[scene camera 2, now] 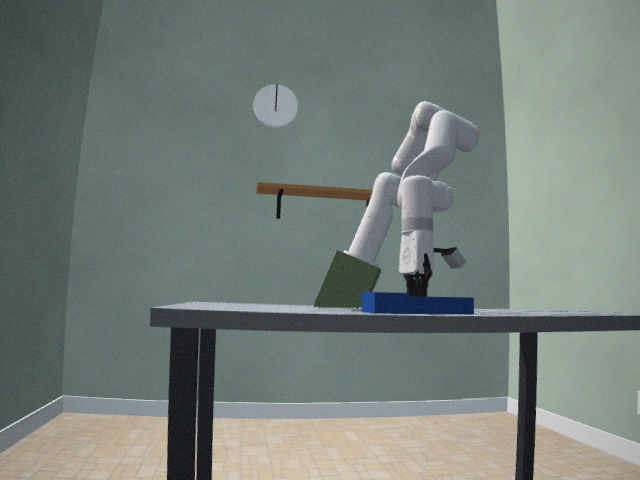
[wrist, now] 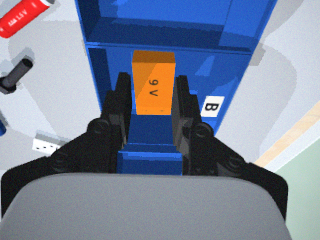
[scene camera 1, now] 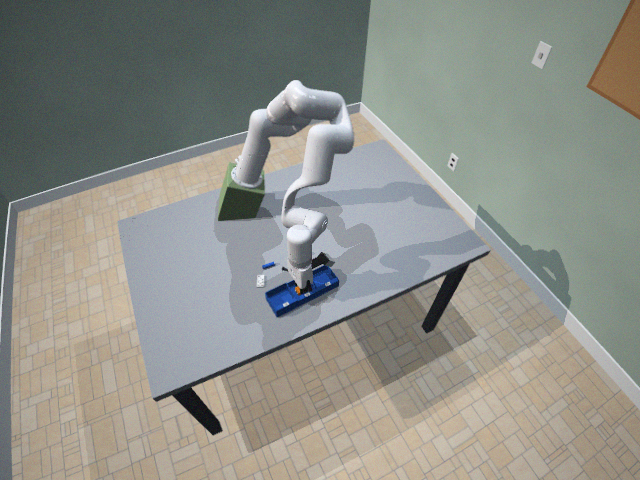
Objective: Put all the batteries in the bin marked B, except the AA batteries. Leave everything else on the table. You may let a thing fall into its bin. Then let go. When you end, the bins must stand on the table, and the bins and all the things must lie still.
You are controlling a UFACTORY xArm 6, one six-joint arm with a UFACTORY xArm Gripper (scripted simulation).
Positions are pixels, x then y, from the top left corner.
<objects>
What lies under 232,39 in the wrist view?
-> A bin.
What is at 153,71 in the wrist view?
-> An orange 9 V battery.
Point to a bin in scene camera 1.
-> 283,299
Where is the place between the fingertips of my gripper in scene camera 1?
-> At 301,288
</objects>
